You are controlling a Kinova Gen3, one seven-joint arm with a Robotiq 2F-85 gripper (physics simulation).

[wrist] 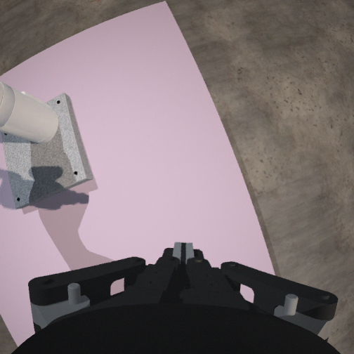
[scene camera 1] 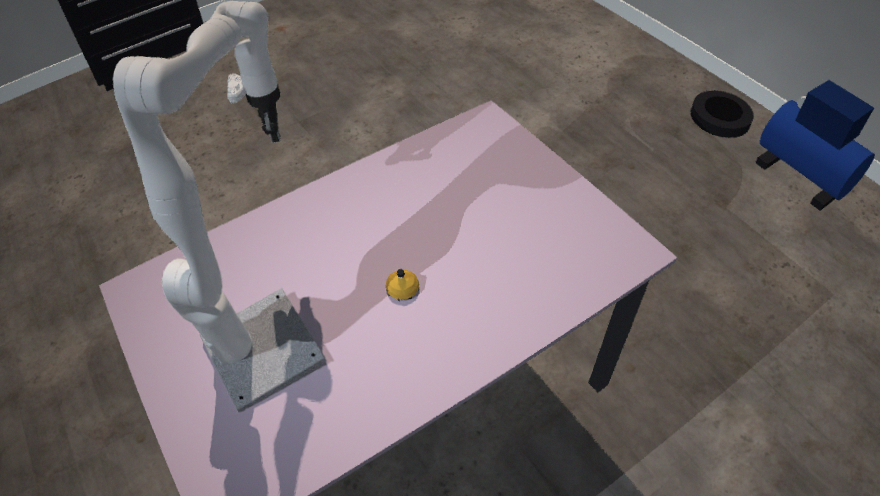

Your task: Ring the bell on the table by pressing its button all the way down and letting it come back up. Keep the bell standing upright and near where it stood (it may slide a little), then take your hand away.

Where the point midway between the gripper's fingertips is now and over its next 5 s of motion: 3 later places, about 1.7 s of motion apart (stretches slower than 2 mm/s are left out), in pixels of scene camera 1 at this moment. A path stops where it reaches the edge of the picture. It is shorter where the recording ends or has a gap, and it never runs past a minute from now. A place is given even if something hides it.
My gripper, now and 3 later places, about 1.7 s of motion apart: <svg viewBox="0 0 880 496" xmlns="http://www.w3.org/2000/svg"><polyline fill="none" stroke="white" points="276,140 384,187 400,253 403,271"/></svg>
